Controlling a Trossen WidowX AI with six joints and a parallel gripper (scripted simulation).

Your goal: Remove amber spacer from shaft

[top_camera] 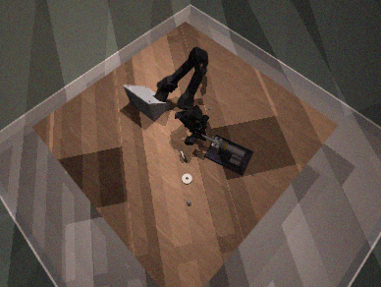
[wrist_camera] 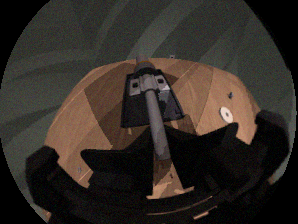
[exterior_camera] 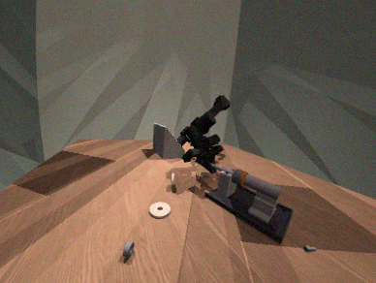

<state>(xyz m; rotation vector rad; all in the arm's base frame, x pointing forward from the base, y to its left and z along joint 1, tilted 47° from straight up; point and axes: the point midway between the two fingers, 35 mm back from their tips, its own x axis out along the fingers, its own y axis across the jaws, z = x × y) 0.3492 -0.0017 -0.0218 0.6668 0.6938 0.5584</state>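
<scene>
Right now my gripper tip is 40 mm short of the shaft, 10 mm to the right of it and 20 mm below it. From my gripper tip the other things lie so: amber spacer (110 mm ahead, 30 mm to the left, 20 mm above); small dark ring (150 mm ahead, 310 mm to the right, 40 mm below).
</scene>
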